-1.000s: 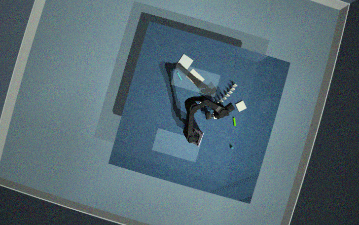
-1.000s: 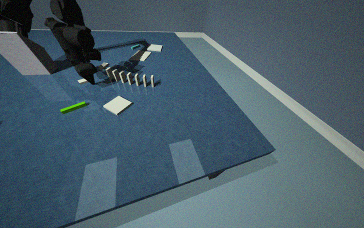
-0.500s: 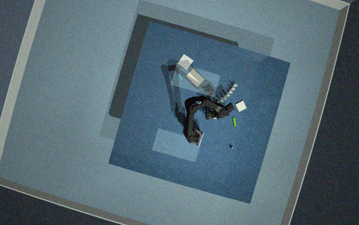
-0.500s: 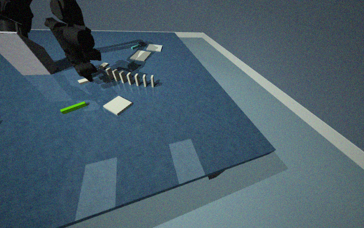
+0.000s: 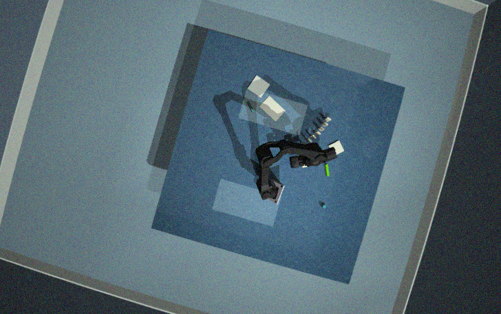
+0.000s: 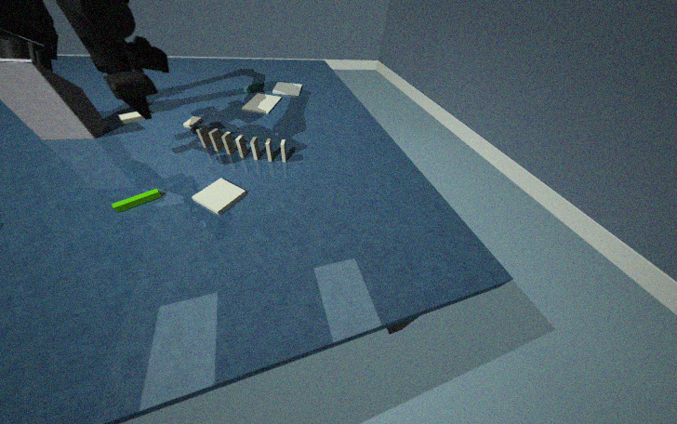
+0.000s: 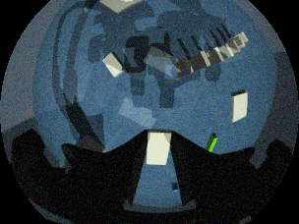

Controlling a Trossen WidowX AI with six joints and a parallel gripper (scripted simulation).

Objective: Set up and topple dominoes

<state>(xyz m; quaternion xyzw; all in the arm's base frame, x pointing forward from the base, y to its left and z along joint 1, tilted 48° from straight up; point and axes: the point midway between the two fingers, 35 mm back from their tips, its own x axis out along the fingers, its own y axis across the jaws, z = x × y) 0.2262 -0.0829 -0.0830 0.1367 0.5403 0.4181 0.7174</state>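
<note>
Right now my gripper tip is 180 mm to the left of the green bar, 80 mm above it and 10 mm past it. Round my gripper tip: teal bar (390 mm to the left, 220 mm ahead, 80 mm below); then white square tile (200 mm to the right, 140 mm ahead, 80 mm below); then teal cube (230 mm to the right, 230 mm behind, 70 mm below).
</note>
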